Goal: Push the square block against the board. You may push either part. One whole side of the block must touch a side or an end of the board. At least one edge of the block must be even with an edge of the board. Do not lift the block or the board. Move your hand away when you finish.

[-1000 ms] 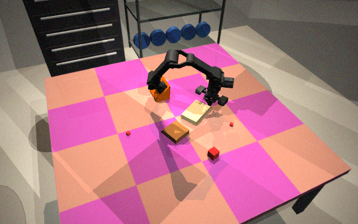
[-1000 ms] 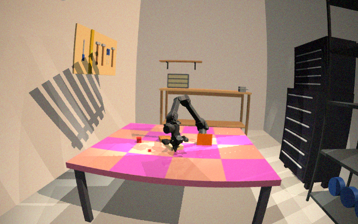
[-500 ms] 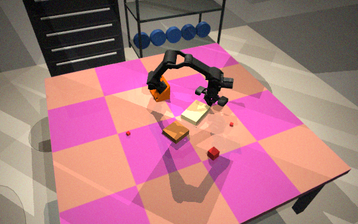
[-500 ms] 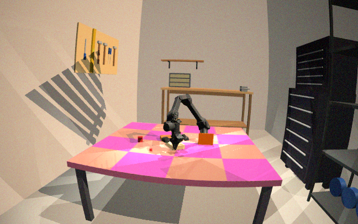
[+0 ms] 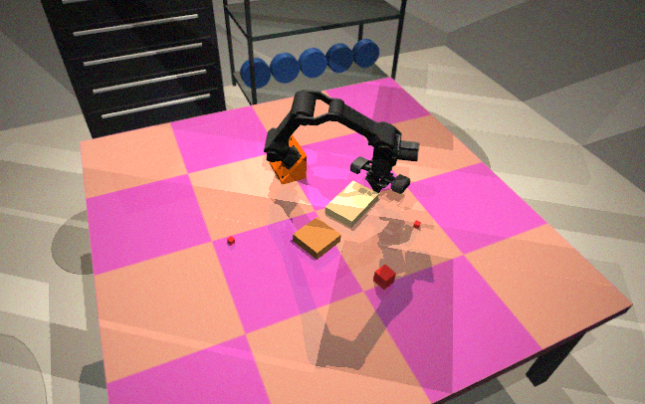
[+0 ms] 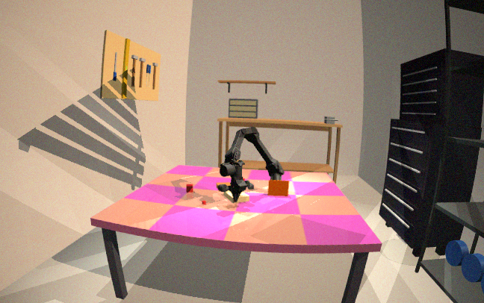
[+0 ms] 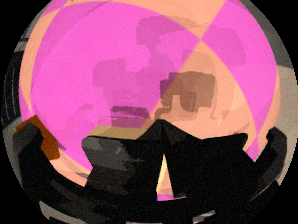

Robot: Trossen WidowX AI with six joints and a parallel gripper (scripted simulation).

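Right now the board is 10 cm to the right of my gripper tip, 1 cm ahead of it and 1 cm above it. Also, from my gripper tip: square block 26 cm to the right, 10 cm ahead, 1 cm above; red cube 30 cm ahead, 15 cm to the right, 1 cm above.
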